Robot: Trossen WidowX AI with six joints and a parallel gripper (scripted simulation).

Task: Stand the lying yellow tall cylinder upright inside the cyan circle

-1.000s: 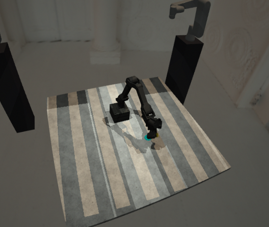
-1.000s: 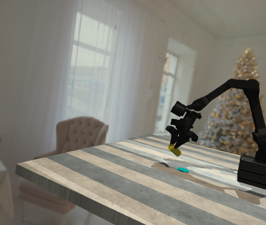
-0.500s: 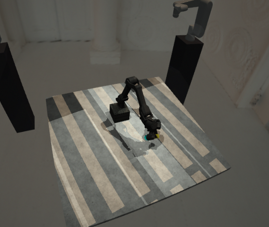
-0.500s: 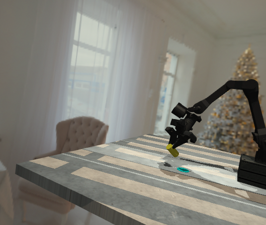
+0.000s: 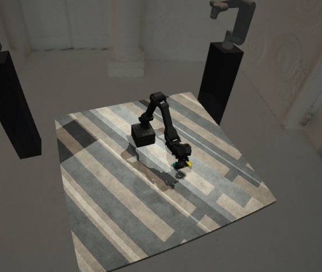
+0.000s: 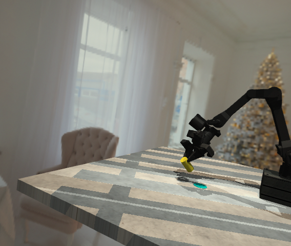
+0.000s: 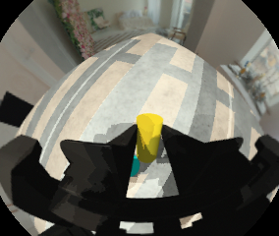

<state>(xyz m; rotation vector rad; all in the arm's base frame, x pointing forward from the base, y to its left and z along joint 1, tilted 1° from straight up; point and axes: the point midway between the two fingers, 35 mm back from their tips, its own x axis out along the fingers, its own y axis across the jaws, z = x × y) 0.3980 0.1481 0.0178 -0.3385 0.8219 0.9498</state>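
Right now the cyan circle is 8 cm behind my gripper tip, 3 cm to the right of it and 10 cm below it. The rest, counted from my gripper tip: yellow tall cylinder 1 cm behind, 1 cm to the right, 2 cm below.
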